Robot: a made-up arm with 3 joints. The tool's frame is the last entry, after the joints. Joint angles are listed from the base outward. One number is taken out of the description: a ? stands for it. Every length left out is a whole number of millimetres.
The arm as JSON. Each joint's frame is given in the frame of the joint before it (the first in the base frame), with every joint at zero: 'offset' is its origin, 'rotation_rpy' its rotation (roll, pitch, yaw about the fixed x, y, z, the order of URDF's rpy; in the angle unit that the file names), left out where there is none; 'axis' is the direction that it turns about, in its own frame. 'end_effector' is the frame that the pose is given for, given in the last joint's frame.
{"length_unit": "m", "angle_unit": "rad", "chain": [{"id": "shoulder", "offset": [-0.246, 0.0, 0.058], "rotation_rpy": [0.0, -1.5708, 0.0], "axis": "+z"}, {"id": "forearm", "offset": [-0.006, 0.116, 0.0], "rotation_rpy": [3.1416, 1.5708, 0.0], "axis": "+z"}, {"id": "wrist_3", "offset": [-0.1, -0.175, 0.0], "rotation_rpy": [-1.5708, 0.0, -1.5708], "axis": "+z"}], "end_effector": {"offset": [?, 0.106, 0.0], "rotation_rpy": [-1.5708, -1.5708, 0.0]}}
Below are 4 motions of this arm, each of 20 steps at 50 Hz.
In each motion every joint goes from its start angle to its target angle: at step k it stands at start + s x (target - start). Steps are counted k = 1, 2, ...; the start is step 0. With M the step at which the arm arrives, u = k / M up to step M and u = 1 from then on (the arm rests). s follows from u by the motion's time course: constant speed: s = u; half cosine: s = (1 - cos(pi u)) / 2; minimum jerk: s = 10 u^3 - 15 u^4 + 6 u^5.
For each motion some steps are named. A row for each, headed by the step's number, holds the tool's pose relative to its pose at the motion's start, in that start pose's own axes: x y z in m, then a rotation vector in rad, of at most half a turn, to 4 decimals.
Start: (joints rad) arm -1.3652 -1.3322 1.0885
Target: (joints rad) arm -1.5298 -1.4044 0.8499
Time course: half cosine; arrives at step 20
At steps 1, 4, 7, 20:
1: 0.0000 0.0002 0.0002 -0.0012 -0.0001 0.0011
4: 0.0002 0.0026 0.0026 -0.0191 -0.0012 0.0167
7: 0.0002 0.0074 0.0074 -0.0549 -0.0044 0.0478
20: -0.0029 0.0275 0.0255 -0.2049 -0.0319 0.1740

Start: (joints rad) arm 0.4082 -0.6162 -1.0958
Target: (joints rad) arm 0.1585 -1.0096 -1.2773
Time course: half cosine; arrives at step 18
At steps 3, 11, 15, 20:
3: -0.0072 -0.0043 -0.0010 0.0014 -0.0280 0.0031
11: -0.0727 -0.0377 -0.0224 0.0022 -0.2869 0.0013
15: -0.1002 -0.0486 -0.0384 -0.0038 -0.4014 -0.0163
20: -0.1070 -0.0509 -0.0431 -0.0059 -0.4307 -0.0225

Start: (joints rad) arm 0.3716 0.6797 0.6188
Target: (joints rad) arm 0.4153 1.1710 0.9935
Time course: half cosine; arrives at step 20
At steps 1, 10, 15, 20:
1: 0.0001 0.0000 -0.0004 0.0021 -0.0019 -0.0024
10: 0.0126 -0.0022 -0.0350 0.1712 -0.1727 -0.1758
15: 0.0250 -0.0038 -0.0602 0.2914 -0.3164 -0.2790
20: 0.0313 -0.0046 -0.0706 0.3405 -0.3808 -0.3162

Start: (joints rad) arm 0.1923 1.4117 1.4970
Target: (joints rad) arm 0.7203 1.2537 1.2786
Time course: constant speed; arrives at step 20
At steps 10, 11, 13, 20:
10: 0.0218 -0.0453 0.0166 -0.1606 0.0448 0.2671
11: 0.0245 -0.0494 0.0183 -0.1777 0.0476 0.2939
13: 0.0301 -0.0575 0.0217 -0.2122 0.0523 0.3475
20: 0.0522 -0.0829 0.0338 -0.3378 0.0585 0.5354

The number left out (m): -0.085
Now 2 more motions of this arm.
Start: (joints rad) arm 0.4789 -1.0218 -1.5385
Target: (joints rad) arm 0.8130 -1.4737 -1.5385
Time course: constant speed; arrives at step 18
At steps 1, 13, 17, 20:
1: -0.0057 0.0031 -0.0019 -0.0095 -0.0246 0.0168
13: -0.0691 0.0202 -0.0384 -0.0912 -0.3174 0.2349
17: -0.0865 0.0180 -0.0549 -0.1047 -0.4133 0.3137
20: -0.0905 0.0169 -0.0593 -0.1070 -0.4371 0.3338

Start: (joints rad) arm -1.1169 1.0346 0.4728
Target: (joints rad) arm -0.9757 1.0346 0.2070
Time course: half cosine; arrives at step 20
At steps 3, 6, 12, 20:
3: -0.0003 0.0009 -0.0004 -0.0184 -0.0059 0.0030
6: -0.0013 0.0036 -0.0018 -0.0696 -0.0226 0.0108
12: -0.0047 0.0122 -0.0077 -0.2211 -0.0738 0.0300
20: -0.0077 0.0193 -0.0140 -0.3376 -0.1150 0.0407

